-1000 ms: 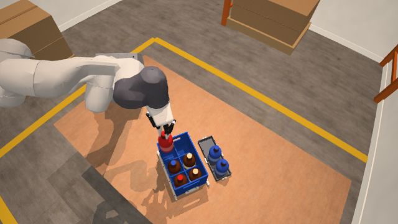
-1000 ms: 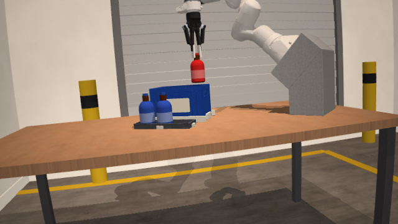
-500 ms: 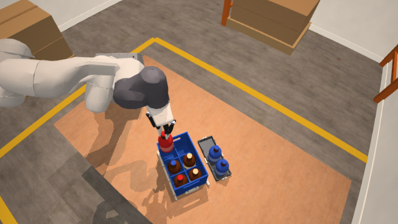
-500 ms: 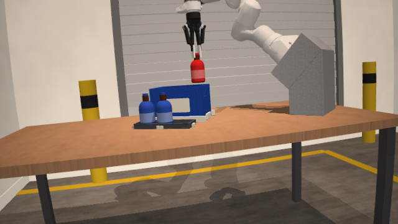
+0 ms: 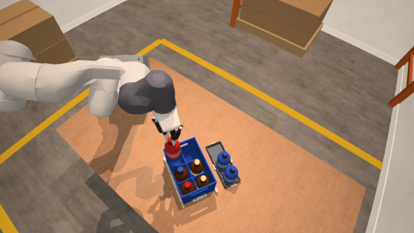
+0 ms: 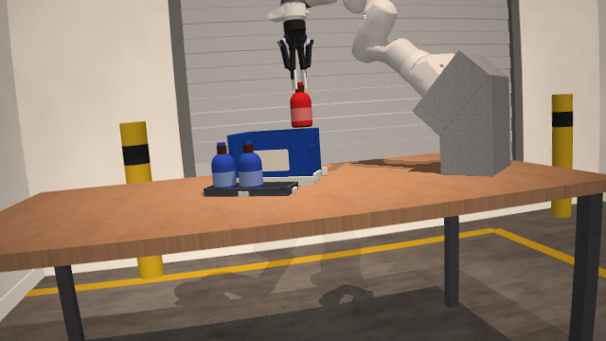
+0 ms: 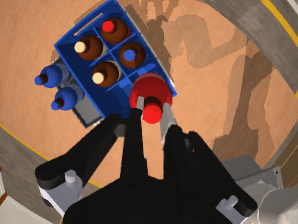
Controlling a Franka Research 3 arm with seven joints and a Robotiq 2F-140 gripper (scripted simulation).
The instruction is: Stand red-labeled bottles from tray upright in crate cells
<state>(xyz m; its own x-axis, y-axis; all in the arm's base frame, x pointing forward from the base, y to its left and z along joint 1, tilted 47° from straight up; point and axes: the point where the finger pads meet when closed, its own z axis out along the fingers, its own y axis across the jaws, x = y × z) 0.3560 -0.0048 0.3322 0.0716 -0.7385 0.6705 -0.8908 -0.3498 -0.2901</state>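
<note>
Right now my hand is 9 cm above the red-labeled bottle. From my hand the other things lie so: tray 24 cm ahead, 13 cm to the left, 33 cm below; then blue crate 10 cm ahead, 2 cm to the right, 26 cm below.
</note>
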